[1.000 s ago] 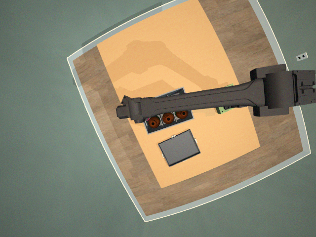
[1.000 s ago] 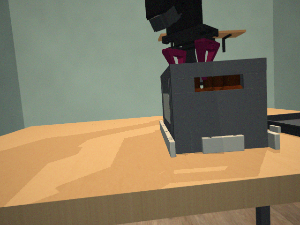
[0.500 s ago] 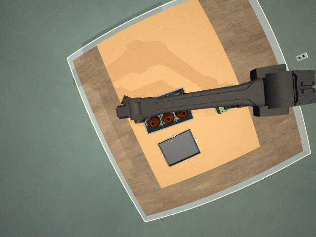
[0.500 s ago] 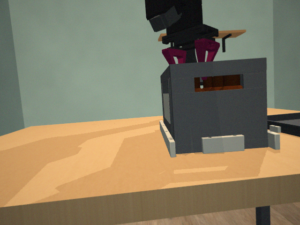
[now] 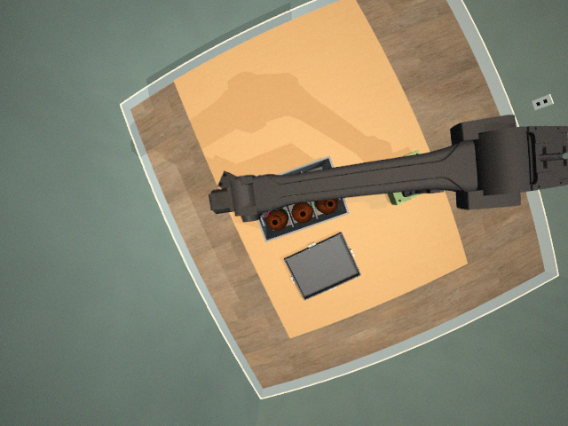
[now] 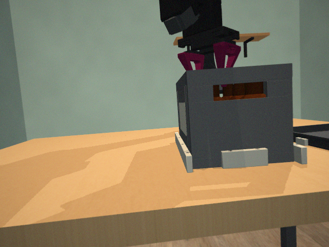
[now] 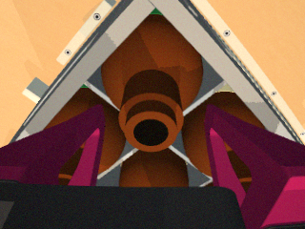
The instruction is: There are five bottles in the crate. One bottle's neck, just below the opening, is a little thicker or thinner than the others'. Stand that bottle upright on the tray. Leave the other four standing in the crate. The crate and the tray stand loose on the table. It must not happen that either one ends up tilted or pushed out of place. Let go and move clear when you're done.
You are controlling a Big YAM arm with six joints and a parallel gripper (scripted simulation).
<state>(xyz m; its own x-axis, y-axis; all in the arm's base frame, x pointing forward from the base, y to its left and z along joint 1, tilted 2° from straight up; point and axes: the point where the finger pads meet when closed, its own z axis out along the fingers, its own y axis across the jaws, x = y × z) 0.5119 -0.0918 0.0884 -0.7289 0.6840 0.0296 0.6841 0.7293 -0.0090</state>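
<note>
Now: hand 90 mm past the dark grey crate, 40 mm to the right of it and 70 mm above it. From my hand the other things lie so: grey tray (100 mm behind, 330 mm to the left, 140 mm below).
</note>
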